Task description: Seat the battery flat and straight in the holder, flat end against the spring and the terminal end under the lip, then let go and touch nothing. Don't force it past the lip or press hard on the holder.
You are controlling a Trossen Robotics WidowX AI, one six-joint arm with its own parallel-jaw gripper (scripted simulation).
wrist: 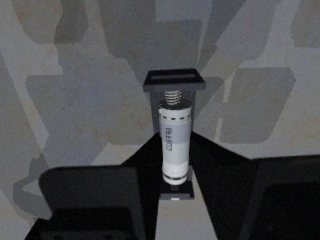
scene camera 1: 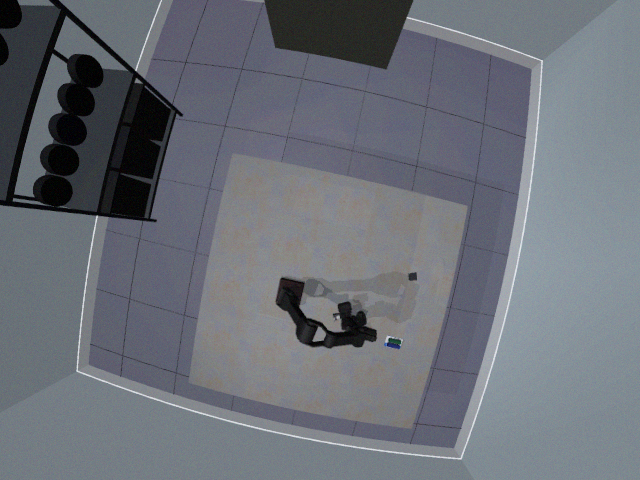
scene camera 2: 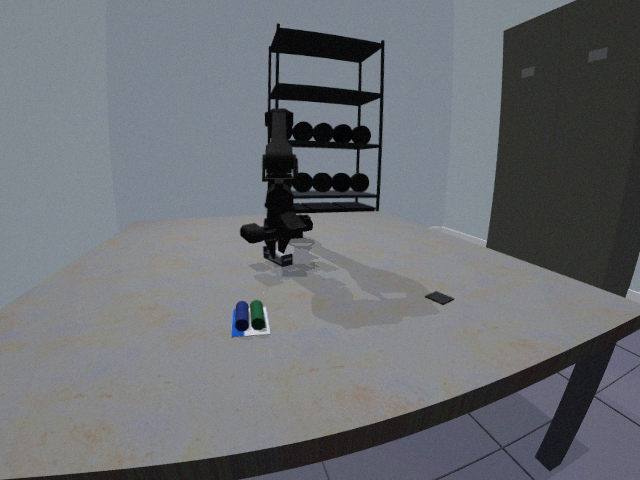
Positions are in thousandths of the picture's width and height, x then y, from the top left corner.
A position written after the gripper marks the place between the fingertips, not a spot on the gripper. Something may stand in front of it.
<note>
In view: the gripper (scene camera 2: 434,536) and a white battery (wrist: 548,510).
The gripper shows as well in the wrist view (wrist: 545,573).
</note>
